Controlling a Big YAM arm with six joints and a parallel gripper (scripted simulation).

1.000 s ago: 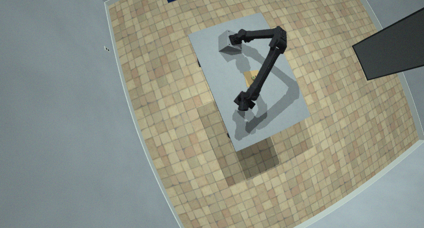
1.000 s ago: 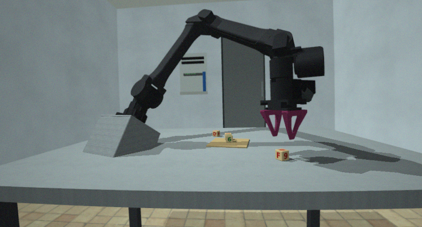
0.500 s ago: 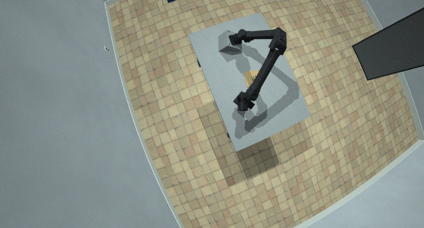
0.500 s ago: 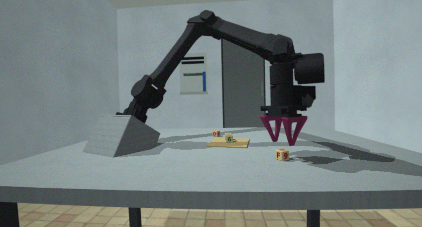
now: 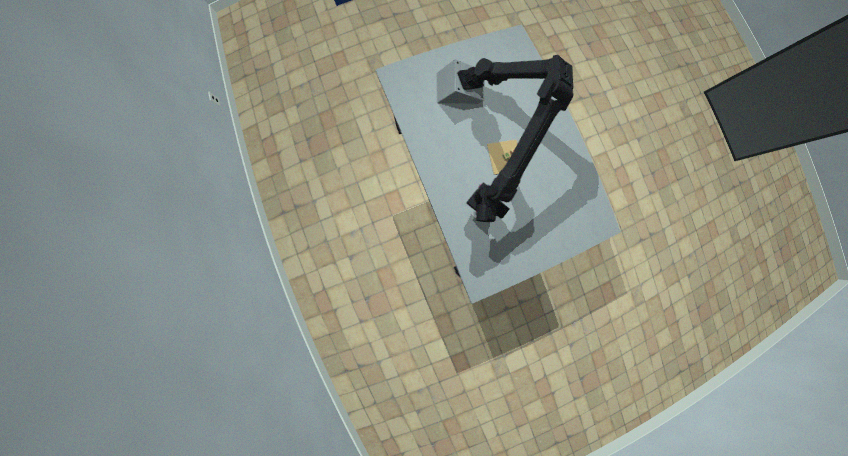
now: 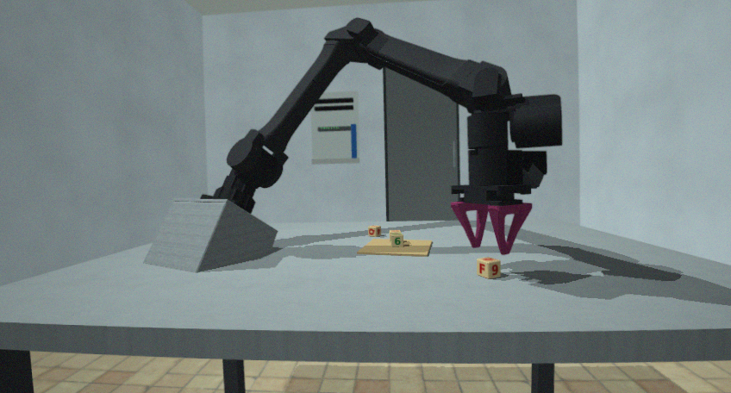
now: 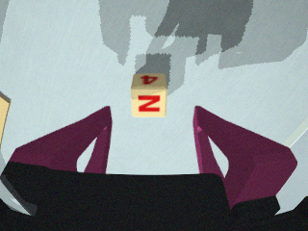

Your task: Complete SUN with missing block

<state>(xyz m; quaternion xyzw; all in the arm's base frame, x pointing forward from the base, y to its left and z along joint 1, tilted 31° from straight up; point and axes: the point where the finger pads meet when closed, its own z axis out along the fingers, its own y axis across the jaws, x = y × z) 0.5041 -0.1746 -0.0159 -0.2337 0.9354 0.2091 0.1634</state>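
The wooden block is 3 cm below my hand. The rest, counted from my hand: mat 20 cm to the left, 14 cm behind, 5 cm below.
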